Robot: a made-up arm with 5 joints.
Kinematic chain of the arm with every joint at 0, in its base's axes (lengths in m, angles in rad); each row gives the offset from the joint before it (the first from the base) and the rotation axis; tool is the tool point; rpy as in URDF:
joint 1: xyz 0 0 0.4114 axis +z
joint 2: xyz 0 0 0 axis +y
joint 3: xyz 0.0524 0 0.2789 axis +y
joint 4: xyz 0.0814 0 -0.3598 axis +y
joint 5: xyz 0.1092 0 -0.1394 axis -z
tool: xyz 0 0 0 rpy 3.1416 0 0
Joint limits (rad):
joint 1: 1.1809..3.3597
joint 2: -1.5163..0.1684
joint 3: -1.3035..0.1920
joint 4: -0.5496..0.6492
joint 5: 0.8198..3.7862
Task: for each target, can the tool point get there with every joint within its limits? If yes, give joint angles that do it. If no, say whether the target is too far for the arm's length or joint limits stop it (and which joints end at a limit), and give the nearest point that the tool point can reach.
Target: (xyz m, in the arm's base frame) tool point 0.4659 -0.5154 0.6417
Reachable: no: joint limits stop it (at a limit: joint 2, joint 3, joint 4) | nearest point 0.2528 -0.2796 0.9571 | short by 0.448 m
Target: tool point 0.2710 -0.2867 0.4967
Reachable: no: joint limits stop it (at a limit: joint 2, joint 3, joint 4) | nearest point 0.2589 -0.2739 0.9571 | short by 0.461 m
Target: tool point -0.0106 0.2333 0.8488
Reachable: yes | joints 1.6163 -1.1640 -0.7450 0.5167 2.9337
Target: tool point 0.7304 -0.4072 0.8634
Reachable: no: too far | nearest point 0.3292 -0.1835 0.9571 | short by 0.469 m
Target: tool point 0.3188 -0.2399 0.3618
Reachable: no: joint limits stop it (at a limit: joint 2, joint 3, joint 4) | nearest point 0.0098 -0.0073 0.1455 | short by 0.443 m
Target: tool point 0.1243 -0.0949 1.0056
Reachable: yes | joints 2.4895 -1.3876 -1.0475 -0.4082 2.0448
